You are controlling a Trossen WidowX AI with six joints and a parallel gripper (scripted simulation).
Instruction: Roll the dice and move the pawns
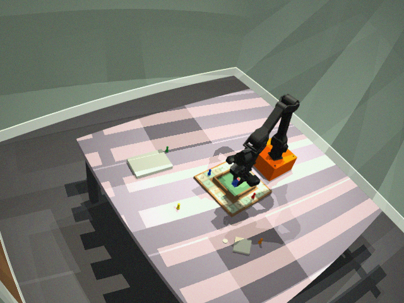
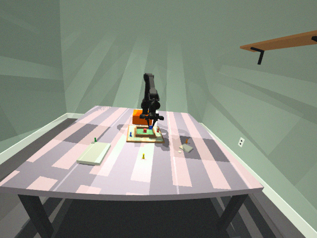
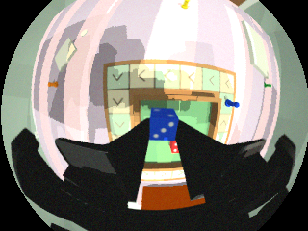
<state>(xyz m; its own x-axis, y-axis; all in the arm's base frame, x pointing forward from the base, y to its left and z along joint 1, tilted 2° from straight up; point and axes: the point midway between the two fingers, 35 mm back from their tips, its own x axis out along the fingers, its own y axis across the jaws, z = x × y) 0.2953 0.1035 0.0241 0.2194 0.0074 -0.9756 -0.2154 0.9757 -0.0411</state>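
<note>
Right now the red pawn is 9 cm behind my gripper tip, 6 cm to the left of it and 5 cm below it. Round my gripper tip: orange pawn: 1 cm ahead, 30 cm to the left, 6 cm below; blue pawn: 6 cm ahead, 14 cm to the right, 5 cm below; yellow pawn: 28 cm ahead, 6 cm below.
</note>
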